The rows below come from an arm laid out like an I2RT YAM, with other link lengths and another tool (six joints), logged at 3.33 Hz.
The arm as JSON. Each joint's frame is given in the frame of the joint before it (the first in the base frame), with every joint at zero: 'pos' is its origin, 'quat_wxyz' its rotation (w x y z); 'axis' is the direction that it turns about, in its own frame. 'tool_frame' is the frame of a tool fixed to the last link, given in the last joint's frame.
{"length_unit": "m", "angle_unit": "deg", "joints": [
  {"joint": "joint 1", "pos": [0.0, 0.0, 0.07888], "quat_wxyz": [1.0, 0.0, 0.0, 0.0], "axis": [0.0, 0.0, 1.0]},
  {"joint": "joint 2", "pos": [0.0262, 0.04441, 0.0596], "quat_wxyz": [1.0, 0.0, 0.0, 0.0], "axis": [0.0, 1.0, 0.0]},
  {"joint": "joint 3", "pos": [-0.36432, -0.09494, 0.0], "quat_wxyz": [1.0, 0.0, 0.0, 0.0], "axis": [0.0, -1.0, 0.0]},
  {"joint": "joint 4", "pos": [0.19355, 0.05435, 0.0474], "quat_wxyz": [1.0, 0.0, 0.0, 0.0], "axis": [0.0, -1.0, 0.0]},
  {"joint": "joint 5", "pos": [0.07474, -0.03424, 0.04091], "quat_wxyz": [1.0, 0.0, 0.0, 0.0], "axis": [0.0, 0.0, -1.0]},
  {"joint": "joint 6", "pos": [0.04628, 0.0, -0.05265], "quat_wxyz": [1.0, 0.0, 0.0, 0.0], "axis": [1.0, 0.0, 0.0]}
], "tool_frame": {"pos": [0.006, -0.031, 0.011], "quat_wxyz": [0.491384, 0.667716, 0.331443, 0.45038]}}
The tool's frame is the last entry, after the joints.
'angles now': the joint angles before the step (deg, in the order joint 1, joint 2, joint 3, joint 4, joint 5, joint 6). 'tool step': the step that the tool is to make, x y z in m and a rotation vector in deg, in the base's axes. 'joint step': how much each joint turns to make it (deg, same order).
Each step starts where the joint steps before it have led.
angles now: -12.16 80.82 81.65 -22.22 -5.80 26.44
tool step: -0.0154 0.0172 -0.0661 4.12 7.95 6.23
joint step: 1.93 -2.87 -15.97 4.56 -4.95 0.39
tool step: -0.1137 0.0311 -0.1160 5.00 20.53 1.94
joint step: 4.47 -13.02 -29.44 -4.02 0.54 3.24
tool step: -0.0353 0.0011 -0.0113 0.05 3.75 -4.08
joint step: -0.06 -5.04 -2.84 -5.47 2.73 3.00
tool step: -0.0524 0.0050 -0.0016 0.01 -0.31 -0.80
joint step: 0.00 -11.23 0.28 -11.11 0.45 0.68
